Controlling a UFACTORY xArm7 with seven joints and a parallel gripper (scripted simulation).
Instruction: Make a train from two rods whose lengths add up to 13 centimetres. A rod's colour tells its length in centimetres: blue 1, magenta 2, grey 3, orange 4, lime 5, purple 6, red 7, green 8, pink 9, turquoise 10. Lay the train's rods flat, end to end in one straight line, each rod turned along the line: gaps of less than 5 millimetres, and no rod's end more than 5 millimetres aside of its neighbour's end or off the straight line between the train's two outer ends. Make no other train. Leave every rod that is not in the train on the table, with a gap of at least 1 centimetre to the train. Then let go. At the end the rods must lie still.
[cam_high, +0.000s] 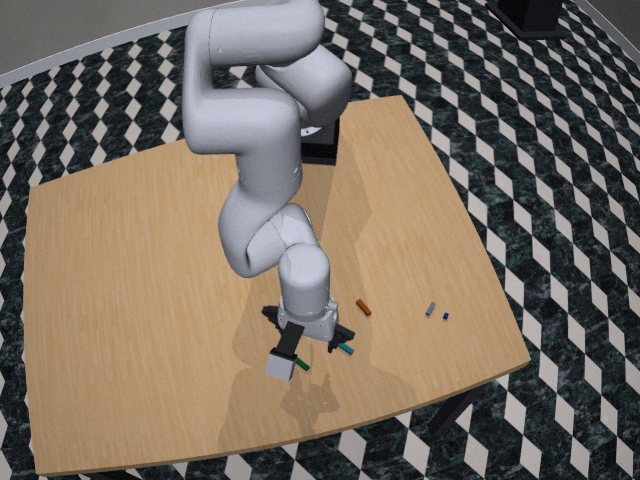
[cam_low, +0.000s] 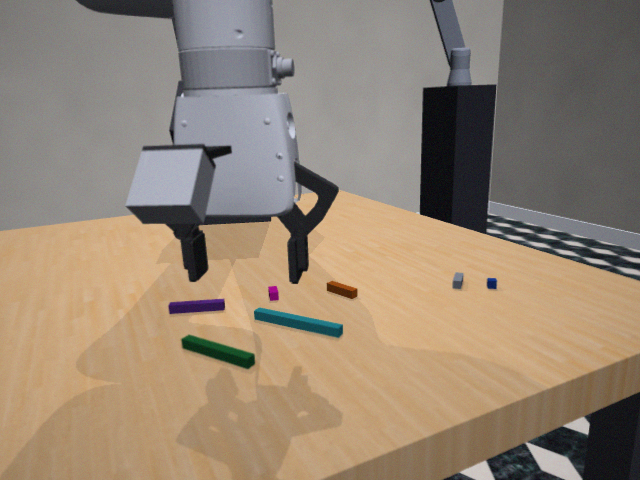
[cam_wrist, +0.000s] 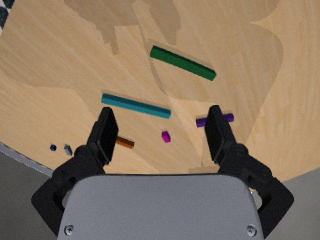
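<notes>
My gripper is now 270 mm to the right of the grey rod, 70 mm above it and 10 mm past it. Round my hand: turquoise rod: 70 mm below, 50 mm to the left, 10 mm behind; then purple rod: 110 mm behind, 70 mm below, 20 mm to the right; then green rod: 70 mm below, 30 mm to the right.
</notes>
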